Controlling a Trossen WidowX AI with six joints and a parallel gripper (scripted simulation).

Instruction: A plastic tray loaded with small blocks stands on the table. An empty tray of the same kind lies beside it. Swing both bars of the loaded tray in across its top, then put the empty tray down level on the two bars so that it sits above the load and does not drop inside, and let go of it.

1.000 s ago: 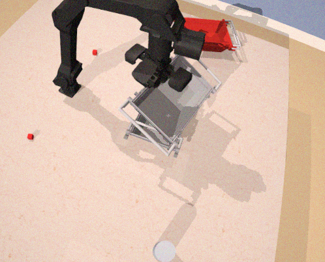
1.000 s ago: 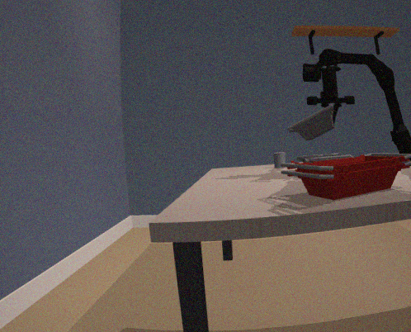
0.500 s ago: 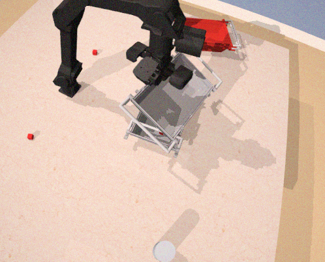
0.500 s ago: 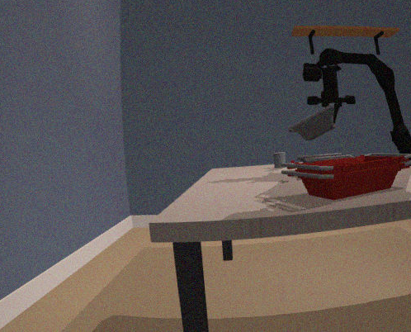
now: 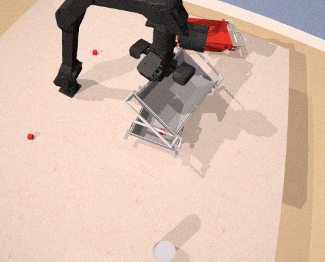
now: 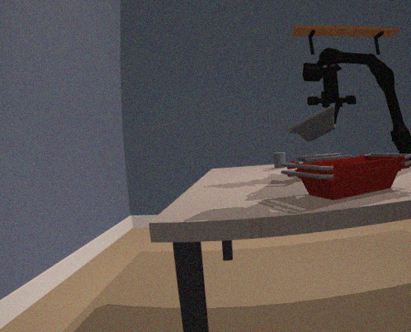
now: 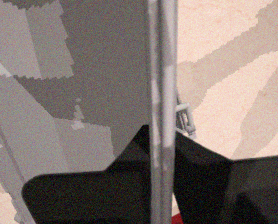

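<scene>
Now: gripper tip 7 cm short of the grey tray, 1 cm to the left of it and 1 cm below it. Round my gripper tip: teal cube 53 cm to the left, 27 cm behind, 16 cm below.
</scene>
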